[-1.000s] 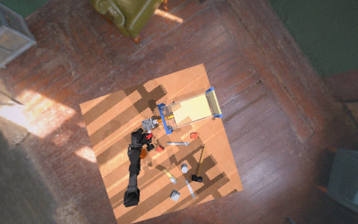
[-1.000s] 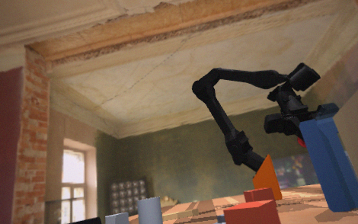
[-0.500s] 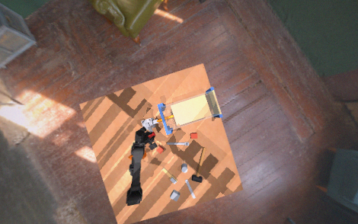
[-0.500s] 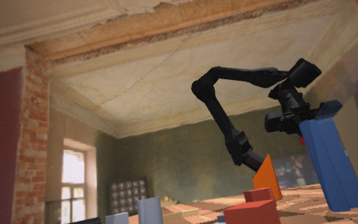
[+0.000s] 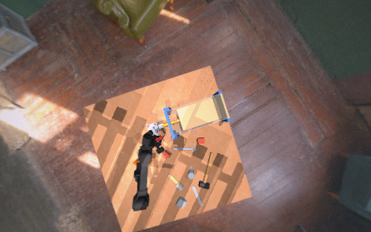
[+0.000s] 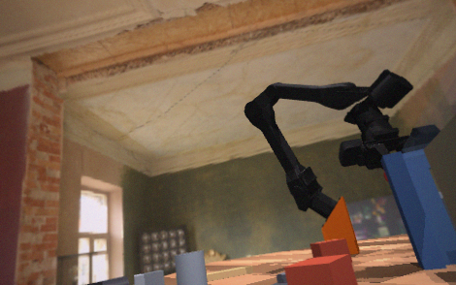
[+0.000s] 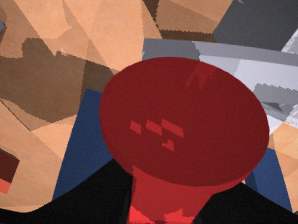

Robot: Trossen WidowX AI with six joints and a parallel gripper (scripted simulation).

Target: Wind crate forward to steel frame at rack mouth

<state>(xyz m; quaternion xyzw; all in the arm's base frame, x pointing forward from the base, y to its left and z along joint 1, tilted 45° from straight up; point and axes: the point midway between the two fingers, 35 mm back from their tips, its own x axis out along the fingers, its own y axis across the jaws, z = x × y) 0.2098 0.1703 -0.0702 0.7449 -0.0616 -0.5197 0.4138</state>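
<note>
My gripper tip is 30 mm to the right of the winch handle, 30 mm past it and 30 mm above it. Round my gripper tip: grey hand winch 100 mm below, 80 mm to the left, 80 mm behind; red knob 20 mm behind, 10 mm to the right; clear-panelled guard cubby 340 mm ahead, 110 mm to the left, 20 mm below.
</note>
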